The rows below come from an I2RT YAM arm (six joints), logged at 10 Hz.
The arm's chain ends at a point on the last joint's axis. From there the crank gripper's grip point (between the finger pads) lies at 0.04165 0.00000 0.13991 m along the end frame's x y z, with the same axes.
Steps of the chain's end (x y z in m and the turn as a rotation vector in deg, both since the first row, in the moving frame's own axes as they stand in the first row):
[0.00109 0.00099 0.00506 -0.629 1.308 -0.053]
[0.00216 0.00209 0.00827 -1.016 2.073 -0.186]
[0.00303 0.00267 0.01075 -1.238 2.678 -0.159]
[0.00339 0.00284 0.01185 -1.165 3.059 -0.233]
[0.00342 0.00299 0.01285 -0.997 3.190 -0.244]
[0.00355 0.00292 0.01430 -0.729 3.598 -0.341]
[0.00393 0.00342 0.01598 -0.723 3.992 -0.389]
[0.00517 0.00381 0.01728 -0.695 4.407 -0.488]
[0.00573 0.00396 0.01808 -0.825 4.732 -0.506]
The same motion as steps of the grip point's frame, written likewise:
[0.00427 0.00248 0.00406 -0.629 1.308 -0.053]
[0.00720 0.00441 0.00665 -1.016 2.073 -0.186]
[0.00953 0.00555 0.00862 -1.238 2.678 -0.159]
[0.01080 0.00548 0.00940 -1.165 3.059 -0.233]
[0.01115 0.00521 0.01030 -0.997 3.190 -0.244]
[0.01225 0.00441 0.01140 -0.729 3.598 -0.341]
[0.01357 0.00485 0.01273 -0.723 3.992 -0.389]
[0.01580 0.00509 0.01366 -0.695 4.407 -0.488]
[0.01714 0.00553 0.01416 -0.825 4.732 -0.506]

